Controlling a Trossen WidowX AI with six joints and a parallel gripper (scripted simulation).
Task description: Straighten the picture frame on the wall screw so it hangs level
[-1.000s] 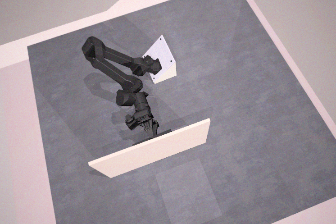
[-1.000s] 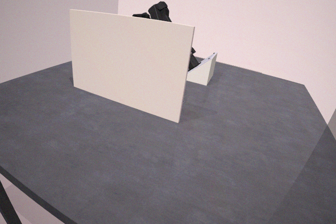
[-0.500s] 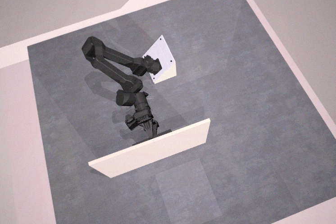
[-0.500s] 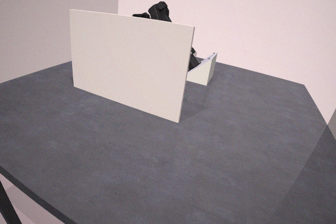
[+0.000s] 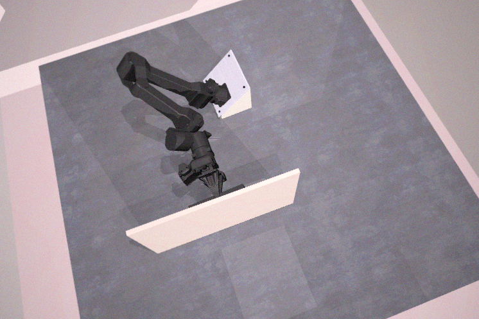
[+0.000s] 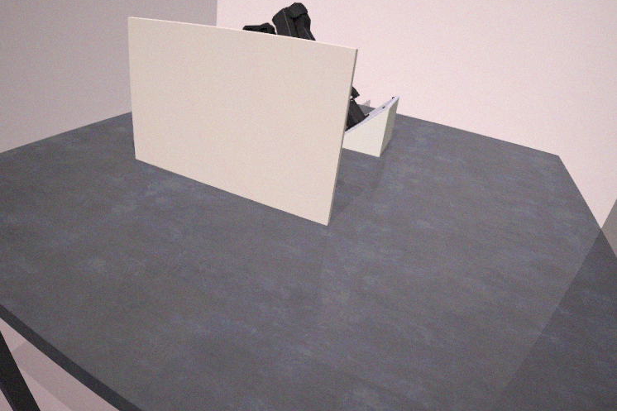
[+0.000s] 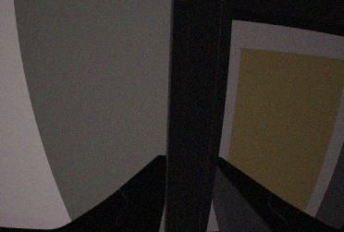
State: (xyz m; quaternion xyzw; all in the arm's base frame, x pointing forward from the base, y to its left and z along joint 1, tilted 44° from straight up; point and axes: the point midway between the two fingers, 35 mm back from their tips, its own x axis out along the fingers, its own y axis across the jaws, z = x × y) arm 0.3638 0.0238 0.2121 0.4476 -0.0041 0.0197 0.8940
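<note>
The picture frame lies 50 mm below my gripper tip and 10 mm ahead of it. Round my gripper tip: wall panel 60 mm below, 20 mm ahead, 10 mm to the right.
</note>
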